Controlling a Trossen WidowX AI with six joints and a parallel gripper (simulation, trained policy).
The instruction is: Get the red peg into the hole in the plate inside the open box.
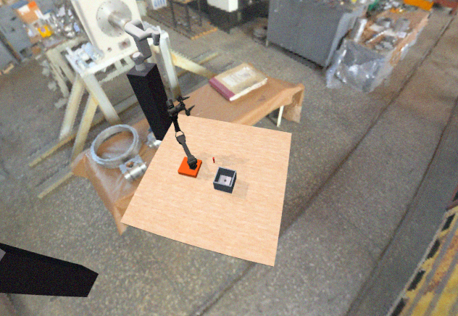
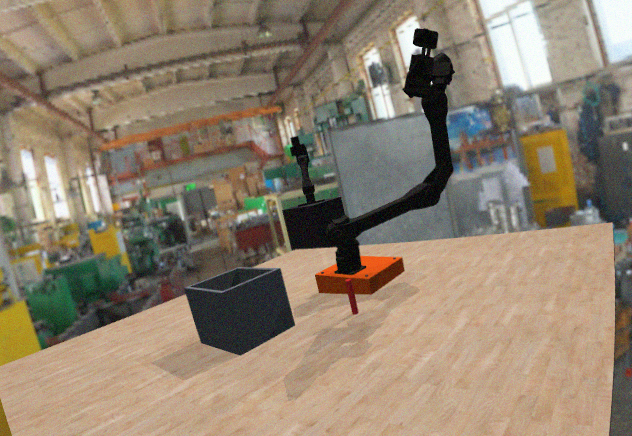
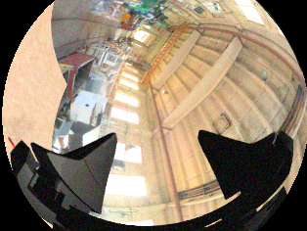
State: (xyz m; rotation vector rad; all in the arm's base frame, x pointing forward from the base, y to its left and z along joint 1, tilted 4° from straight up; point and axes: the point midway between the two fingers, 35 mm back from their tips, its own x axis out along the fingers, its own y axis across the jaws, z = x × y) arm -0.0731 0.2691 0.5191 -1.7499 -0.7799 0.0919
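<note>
Now: gripper tip 21 cm short of the red peg, 20 cm to the left of it and 52 cm above it. Round my gripper tip: grey plate (38 cm ahead, 38 cm to the right, 51 cm below).
</note>
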